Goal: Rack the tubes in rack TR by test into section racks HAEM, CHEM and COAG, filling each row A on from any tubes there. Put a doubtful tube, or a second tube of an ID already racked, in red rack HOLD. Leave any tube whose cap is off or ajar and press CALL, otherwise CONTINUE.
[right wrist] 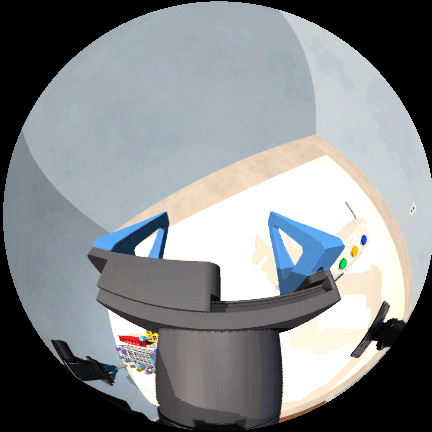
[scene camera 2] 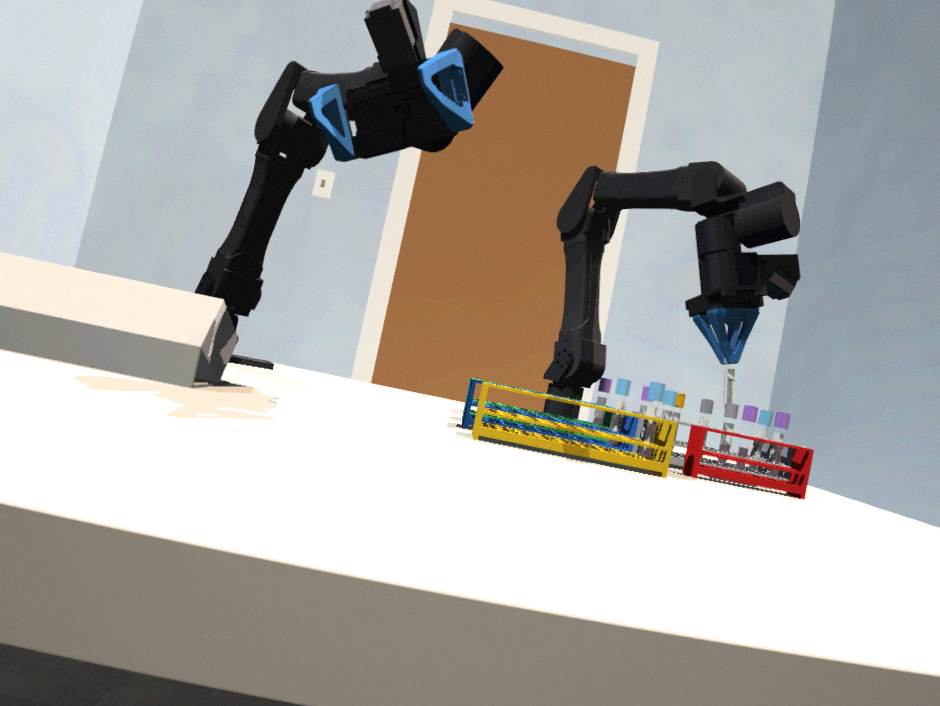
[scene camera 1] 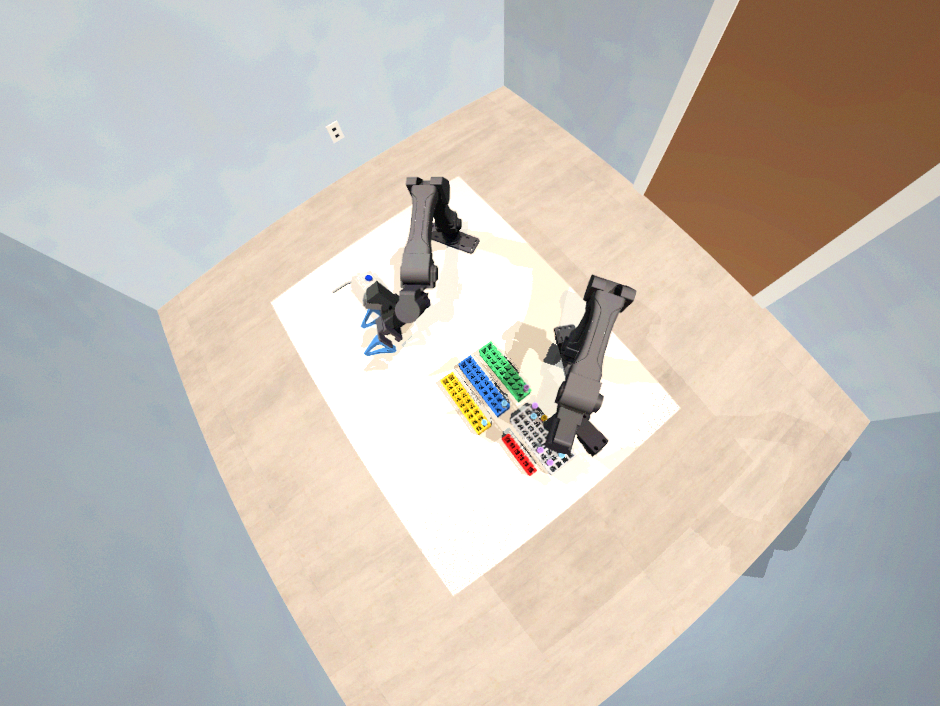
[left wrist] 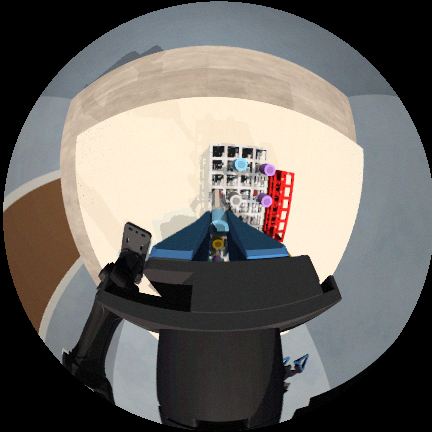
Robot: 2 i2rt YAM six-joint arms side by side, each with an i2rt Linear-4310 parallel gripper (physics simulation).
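Seen in the pictures: left gripper, fingertip midpoint: point(right wrist: 115, 367) point(scene camera 2: 729, 363) point(left wrist: 218, 216); right gripper, fingertip midpoint: point(right wrist: 217, 216) point(scene camera 2: 364, 93) point(scene camera 1: 363, 340) point(left wrist: 298, 355); left arm's base, origin of the base link: point(scene camera 1: 571, 354) point(left wrist: 132, 256); right arm's base, origin of the base link: point(scene camera 1: 452, 238).
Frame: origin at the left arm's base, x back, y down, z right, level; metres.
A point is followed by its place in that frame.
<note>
My left gripper point(left wrist: 218, 216) @(x -0.109, y -0.149, z -0.247 m) point(scene camera 2: 729, 362) @(x -0.109, y -0.149, z -0.247 m) is shut on a light-blue-capped tube point(left wrist: 219, 222) @(x -0.107, y -0.169, z -0.250 m) point(scene camera 2: 729, 383) @(x -0.115, y -0.122, z -0.251 m), held upright above grey rack TR point(left wrist: 226, 158) @(x -0.101, y -0.057, z -0.302 m) point(scene camera 1: 529, 430) @(x -0.188, y -0.057, z -0.216 m); whether its lower end clears the rack is unclear. TR holds tubes with light-blue point(left wrist: 241, 164) @(x -0.117, y -0.094, z -0.302 m), purple point(left wrist: 270, 170) @(x -0.154, y -0.094, z -0.316 m), grey point(left wrist: 236, 201) @(x -0.135, y -0.094, z -0.258 m) and amber point(left wrist: 218, 244) @(x -0.144, y -0.094, z -0.191 m) caps. Purple-capped tube point(scene camera 1: 525, 388) @(x -0.179, y -0.094, z -0.099 m) is in the green rack point(scene camera 1: 504, 371) @(x -0.225, y -0.030, z -0.023 m); light-blue-capped tubes stand in the blue rack point(scene camera 1: 483, 386) @(x -0.297, y -0.029, z -0.058 m) and yellow rack point(scene camera 1: 465, 404) @(x -0.361, y -0.030, z -0.103 m). Red rack point(scene camera 1: 519, 454) @(x -0.229, y -0.057, z -0.279 m) point(left wrist: 291, 187) @(x -0.221, y -0.057, z -0.320 m) lies beside TR. My right gripper point(right wrist: 217, 216) @(x -0.583, y -0.267, z 0.064 m) point(scene camera 2: 395, 113) is open and empty. Labels are unreadable.
A pale button box point(scene camera 1: 363, 282) @(x -0.637, y -0.076, z 0.357 m) with green point(right wrist: 343, 263) @(x -0.570, y -0.070, z 0.291 m), amber point(right wrist: 355, 251) @(x -0.593, y -0.068, z 0.336 m) and blue point(right wrist: 364, 240) @(x -0.617, y -0.068, z 0.378 m) buttons stands near my right gripper, far from the racks. My left forearm hides part of TR in scene camera 1. The coloured racks stand close together.
</note>
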